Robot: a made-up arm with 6 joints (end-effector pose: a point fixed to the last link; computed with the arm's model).
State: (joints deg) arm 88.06 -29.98 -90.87 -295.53 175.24 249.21
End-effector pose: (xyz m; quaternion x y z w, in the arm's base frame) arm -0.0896 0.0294 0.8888 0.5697 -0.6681 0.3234 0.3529
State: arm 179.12 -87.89 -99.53 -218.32 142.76 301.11
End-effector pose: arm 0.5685 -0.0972 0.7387 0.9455 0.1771 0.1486 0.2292
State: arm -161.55 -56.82 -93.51 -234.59 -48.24 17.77
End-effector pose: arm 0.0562 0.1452 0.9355 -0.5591 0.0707 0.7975 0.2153
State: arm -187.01 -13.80 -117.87 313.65 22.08 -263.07
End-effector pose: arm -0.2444 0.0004 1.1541 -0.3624 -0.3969 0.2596 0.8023
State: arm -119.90 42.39 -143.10 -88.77 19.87 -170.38
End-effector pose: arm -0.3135 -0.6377 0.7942 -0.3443 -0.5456 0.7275 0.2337
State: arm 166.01 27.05 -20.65 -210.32 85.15 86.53
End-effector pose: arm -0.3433 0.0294 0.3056 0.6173 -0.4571 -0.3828 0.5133
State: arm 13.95 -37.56 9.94 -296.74 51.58 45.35
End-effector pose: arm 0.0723 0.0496 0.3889 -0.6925 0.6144 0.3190 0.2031
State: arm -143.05 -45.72 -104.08 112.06 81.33 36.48
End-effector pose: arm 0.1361 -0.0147 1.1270 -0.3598 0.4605 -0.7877 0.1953
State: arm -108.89 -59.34 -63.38 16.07 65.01 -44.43
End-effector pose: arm -0.0086 -0.0822 0.9011 0.7386 -0.4545 0.2459 0.4328
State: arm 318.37 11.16 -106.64 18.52 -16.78 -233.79
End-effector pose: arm 0.3464 -0.3591 0.9838 0.0655 0.5601 -0.5376 0.6269
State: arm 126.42 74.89 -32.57 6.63 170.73 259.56
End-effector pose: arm -0.1322 0.1581 0.3369 0.1360 -0.2505 -0.9443 0.1644
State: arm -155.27 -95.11 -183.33 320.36 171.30 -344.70
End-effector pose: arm 0.4808 0.2970 0.4476 -0.1936 -0.5765 0.4838 0.6293
